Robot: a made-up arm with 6 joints. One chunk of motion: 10 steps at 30 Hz.
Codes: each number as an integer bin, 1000 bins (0 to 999) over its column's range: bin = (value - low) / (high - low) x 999, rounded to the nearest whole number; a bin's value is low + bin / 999 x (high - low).
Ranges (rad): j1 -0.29..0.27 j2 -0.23..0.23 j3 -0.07..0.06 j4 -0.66..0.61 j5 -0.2..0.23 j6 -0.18..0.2
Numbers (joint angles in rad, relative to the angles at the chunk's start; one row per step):
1: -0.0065 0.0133 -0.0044 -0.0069 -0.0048 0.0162
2: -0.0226 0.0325 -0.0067 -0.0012 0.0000 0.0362
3: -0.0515 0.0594 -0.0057 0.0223 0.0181 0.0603
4: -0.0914 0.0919 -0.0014 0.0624 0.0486 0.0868
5: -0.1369 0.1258 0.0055 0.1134 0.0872 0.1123
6: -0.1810 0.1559 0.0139 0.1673 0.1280 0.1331
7: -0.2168 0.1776 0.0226 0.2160 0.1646 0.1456
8: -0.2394 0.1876 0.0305 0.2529 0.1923 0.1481
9: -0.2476 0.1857 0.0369 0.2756 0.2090 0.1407
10: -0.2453 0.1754 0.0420 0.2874 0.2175 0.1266
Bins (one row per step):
1: 506 528 504 514 453 516
2: 477 570 486 518 465 568
3: 425 629 494 537 507 632
4: 354 699 527 568 578 701
5: 273 773 580 608 667 768
6: 194 838 645 651 762 823
7: 131 885 712 689 847 856
8: 90 907 772 718 911 863
9: 76 903 821 736 950 843
10: 80 880 861 745 970 806

